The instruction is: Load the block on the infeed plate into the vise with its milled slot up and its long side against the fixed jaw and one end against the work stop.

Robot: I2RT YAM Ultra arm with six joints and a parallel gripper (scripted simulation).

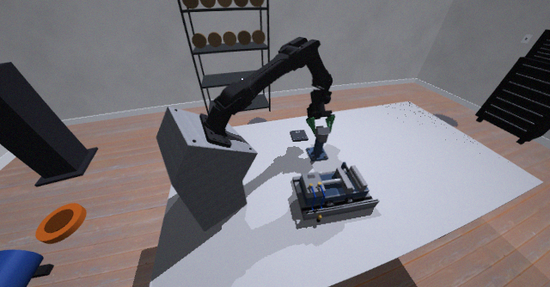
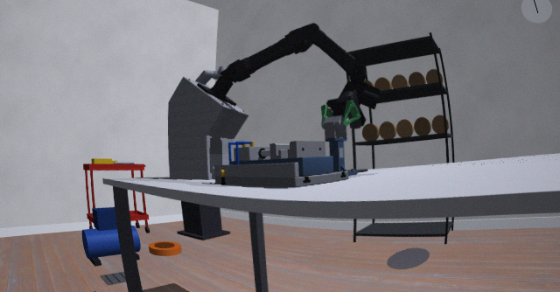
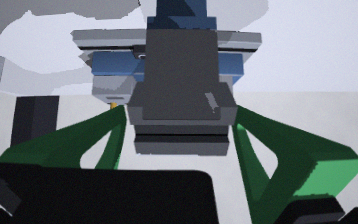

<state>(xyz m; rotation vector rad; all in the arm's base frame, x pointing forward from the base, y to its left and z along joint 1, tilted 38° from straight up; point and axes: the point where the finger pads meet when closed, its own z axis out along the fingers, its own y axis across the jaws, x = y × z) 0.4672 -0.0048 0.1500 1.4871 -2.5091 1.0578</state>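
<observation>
The part is 10 mm to the left of my hand. Also, from my hand: cylinder rod (210 mm to the right, 80 mm below, 80 mm behind); work stop (180 mm to the right, 70 mm below, 10 mm ahead); moving jaw (220 mm to the right, 80 mm below, 30 mm behind).
</observation>
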